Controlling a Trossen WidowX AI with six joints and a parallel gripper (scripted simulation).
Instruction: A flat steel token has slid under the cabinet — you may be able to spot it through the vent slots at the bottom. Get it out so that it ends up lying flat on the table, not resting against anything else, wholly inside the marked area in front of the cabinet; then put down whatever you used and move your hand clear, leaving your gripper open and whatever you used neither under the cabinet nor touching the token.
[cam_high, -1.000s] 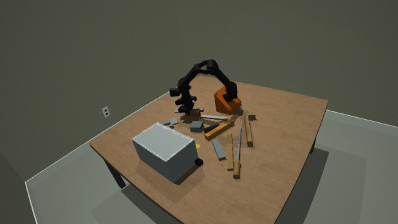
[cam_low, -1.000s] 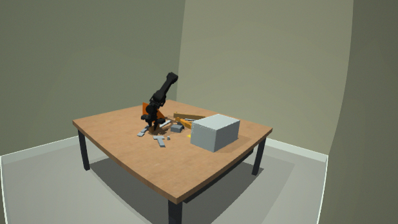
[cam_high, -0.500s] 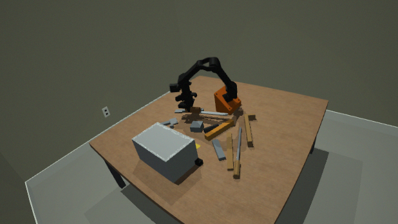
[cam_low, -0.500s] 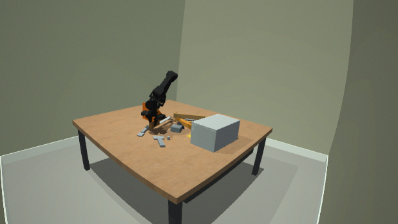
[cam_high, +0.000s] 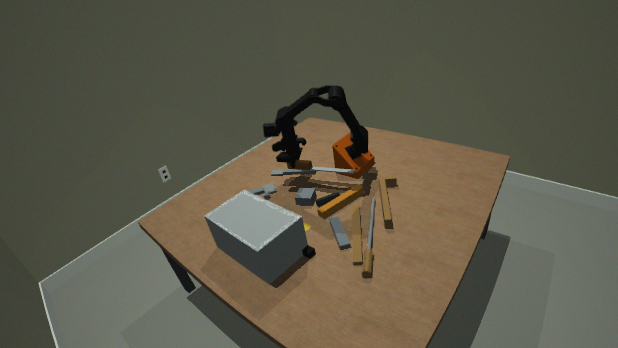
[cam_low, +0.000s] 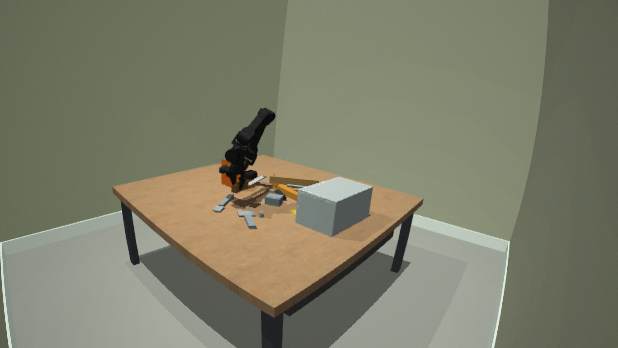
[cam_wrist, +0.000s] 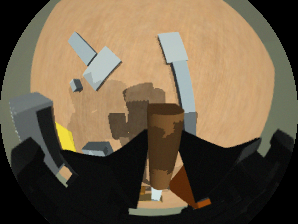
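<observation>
My gripper tip is now 9 cm short of the grey block, 16 cm to the right of it and 5 cm above it. The rest, counted from my gripper tip: wooden stick 12 cm ahead, 46 cm to the left, 6 cm below; then orange bar 2 cm ahead, 30 cm to the left, 6 cm below; then grey t-piece 17 cm ahead, 6 cm to the right, 6 cm below.
</observation>
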